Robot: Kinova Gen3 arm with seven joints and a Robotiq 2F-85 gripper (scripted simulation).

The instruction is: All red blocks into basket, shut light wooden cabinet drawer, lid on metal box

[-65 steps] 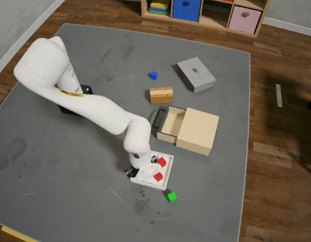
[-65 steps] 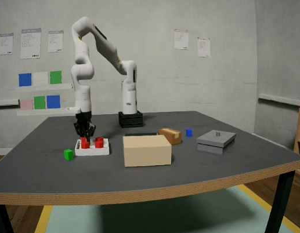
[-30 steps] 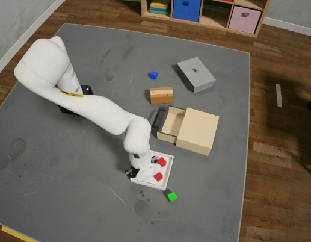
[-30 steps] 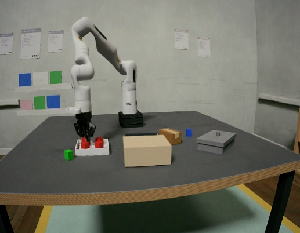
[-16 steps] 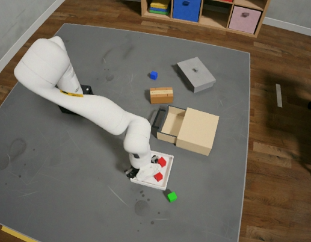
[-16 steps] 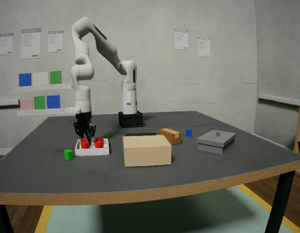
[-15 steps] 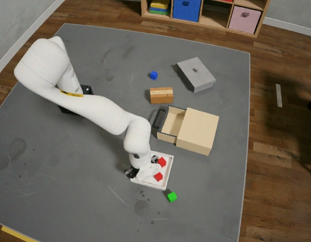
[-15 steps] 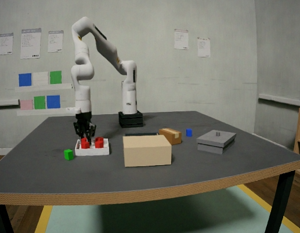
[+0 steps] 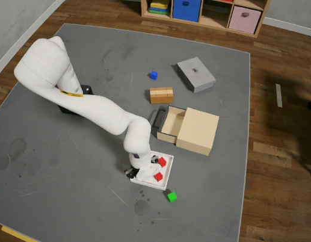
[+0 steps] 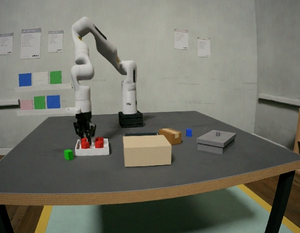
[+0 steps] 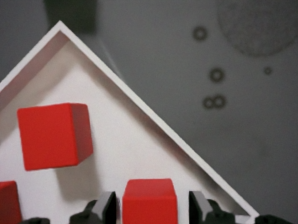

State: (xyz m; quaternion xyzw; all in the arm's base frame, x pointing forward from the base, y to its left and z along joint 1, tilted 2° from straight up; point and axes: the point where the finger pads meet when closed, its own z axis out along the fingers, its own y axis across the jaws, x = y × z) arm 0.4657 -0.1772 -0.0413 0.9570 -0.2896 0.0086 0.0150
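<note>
Right now the white basket is 30 mm ahead of my hand, 40 mm to the left of it and 20 mm below it. The rest, counted from my hand: cardboard box: 100 mm behind, 390 mm to the left, 10 mm above; green block: 150 mm ahead, 40 mm to the right, 10 mm below; light wooden cabinet: 80 mm ahead, 270 mm to the left.
</note>
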